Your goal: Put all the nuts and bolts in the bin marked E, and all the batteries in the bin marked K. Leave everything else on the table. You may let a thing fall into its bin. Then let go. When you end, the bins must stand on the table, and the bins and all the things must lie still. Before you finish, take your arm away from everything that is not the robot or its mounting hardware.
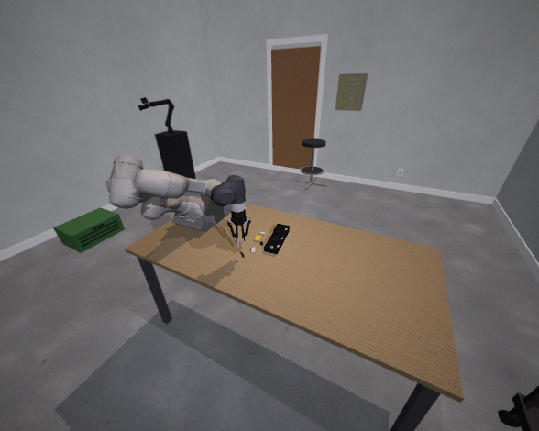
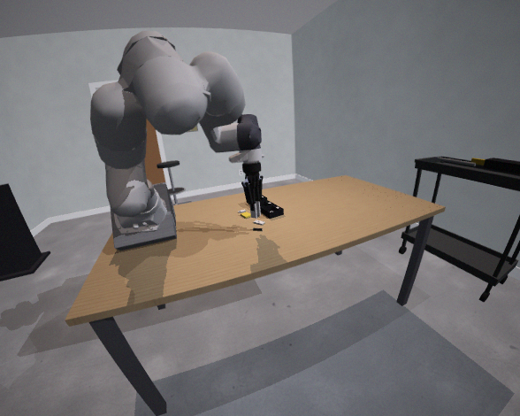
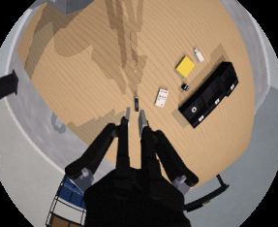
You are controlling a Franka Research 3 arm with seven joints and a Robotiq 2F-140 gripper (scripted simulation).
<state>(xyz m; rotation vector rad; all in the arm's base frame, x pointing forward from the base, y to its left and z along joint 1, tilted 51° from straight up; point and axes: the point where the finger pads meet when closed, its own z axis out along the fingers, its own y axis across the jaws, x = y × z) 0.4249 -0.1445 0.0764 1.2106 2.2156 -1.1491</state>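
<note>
My gripper is now 100 mm above the dark piece. From my hand the other things lie so: yellow piece: 20 mm ahead, 180 mm to the left, 100 mm below; then white spotted card: 40 mm ahead, 70 mm to the left, 100 mm below.
</note>
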